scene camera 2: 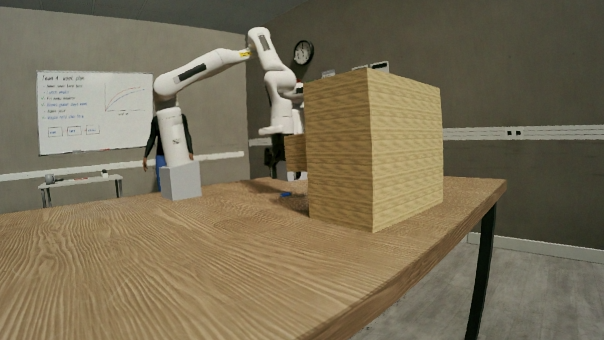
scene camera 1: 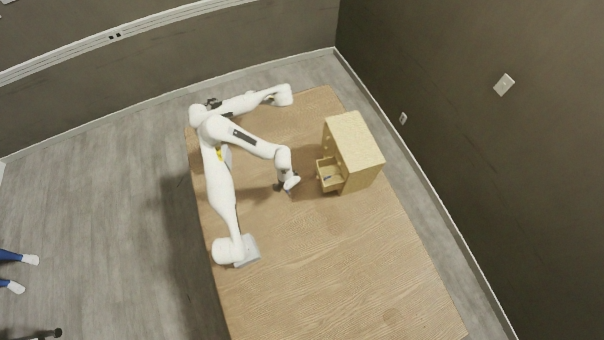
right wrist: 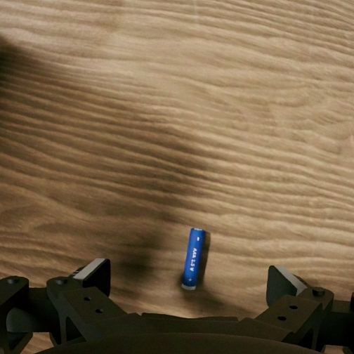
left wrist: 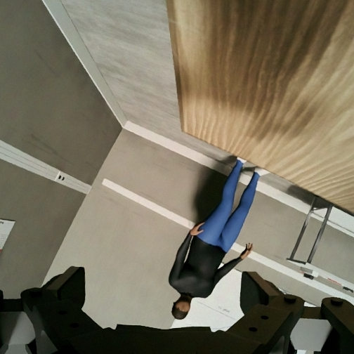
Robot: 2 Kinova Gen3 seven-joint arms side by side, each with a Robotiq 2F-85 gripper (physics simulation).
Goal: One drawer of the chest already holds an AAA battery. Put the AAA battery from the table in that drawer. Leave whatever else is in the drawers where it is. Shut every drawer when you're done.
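Observation:
The blue AAA battery (scene camera 1: 288, 193) (scene camera 2: 285, 194) (right wrist: 193, 259) lies flat on the table, left of the chest (scene camera 1: 357, 137) (scene camera 2: 340, 145) in scene camera 1. My right gripper (scene camera 1: 284, 187) (scene camera 2: 272, 170) (right wrist: 188, 280) is open and empty, pointing down above the battery; in the right wrist view the battery lies between the two fingertips, lengthwise across the line joining them. One chest drawer (scene camera 1: 336, 180) (scene camera 2: 295, 152) stands pulled out, with another blue battery (scene camera 1: 327, 178) inside. My left gripper (scene camera 1: 213, 103) (left wrist: 162, 287) is open and empty, away from the chest.
The open drawer juts out to the right of the right gripper in scene camera 1. The left arm (scene camera 1: 250, 102) reaches along the table's upper end. A person (left wrist: 205, 250) stands beyond the table (left wrist: 260, 75) in the left wrist view.

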